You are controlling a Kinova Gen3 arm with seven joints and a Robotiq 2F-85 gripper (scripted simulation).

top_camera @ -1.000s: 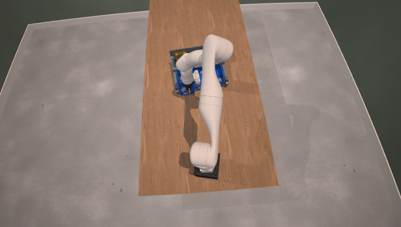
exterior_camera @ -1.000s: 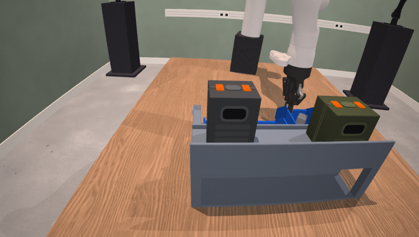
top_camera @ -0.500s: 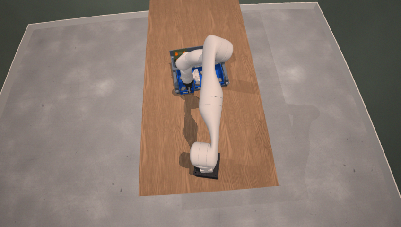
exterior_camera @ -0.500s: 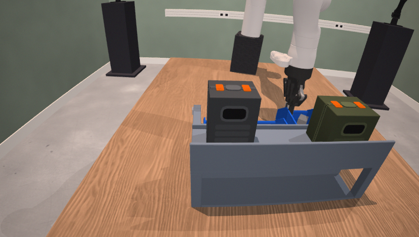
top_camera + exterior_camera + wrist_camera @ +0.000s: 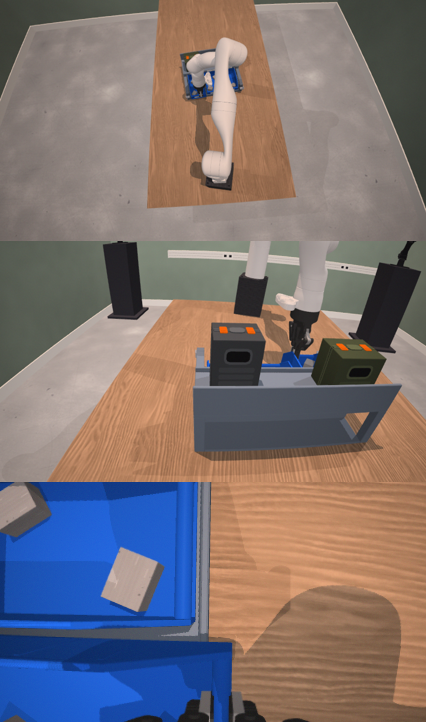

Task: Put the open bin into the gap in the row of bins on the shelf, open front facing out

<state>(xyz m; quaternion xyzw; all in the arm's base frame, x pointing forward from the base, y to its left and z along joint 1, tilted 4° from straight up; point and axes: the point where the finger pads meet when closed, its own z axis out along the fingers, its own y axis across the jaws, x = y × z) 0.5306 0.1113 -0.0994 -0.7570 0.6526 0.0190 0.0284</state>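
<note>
The grey part is 12 cm ahead of my hand, 6 cm to the left of it and 4 cm below it. The rest, counted from my hand: grey shelf (15 cm ahead, 7 cm to the right).
</note>
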